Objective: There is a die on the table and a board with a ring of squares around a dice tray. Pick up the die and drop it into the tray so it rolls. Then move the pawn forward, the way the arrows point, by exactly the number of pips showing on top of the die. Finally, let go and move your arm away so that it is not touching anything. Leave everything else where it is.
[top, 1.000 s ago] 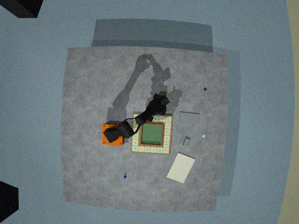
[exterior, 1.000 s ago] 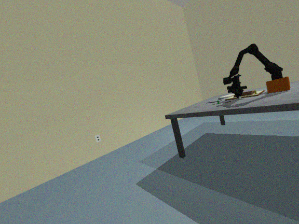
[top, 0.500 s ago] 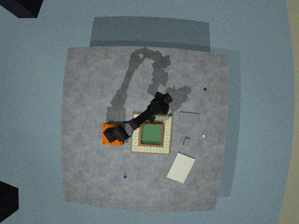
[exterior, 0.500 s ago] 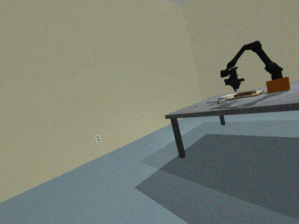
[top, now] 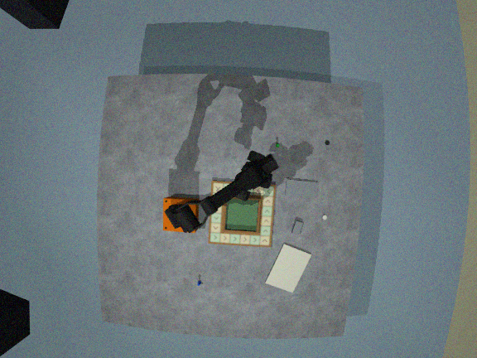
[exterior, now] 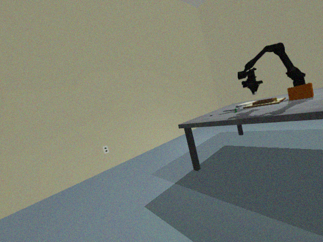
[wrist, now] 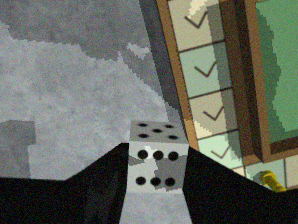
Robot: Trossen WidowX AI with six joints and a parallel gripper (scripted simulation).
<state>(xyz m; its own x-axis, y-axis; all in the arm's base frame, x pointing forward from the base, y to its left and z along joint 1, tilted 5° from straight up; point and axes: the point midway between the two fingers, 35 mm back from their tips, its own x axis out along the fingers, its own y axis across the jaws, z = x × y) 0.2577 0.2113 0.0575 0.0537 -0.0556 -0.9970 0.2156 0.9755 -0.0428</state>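
Right now my gripper tip is 17 cm to the left of the green tray, 12 cm above it and 1 cm short of it. Also, from my gripper tip: white die (right at my gripper tip); dark dot (34 cm ahead, 22 cm to the left, 12 cm below); green piece (16 cm to the left, 11 cm below, 11 cm ahead).
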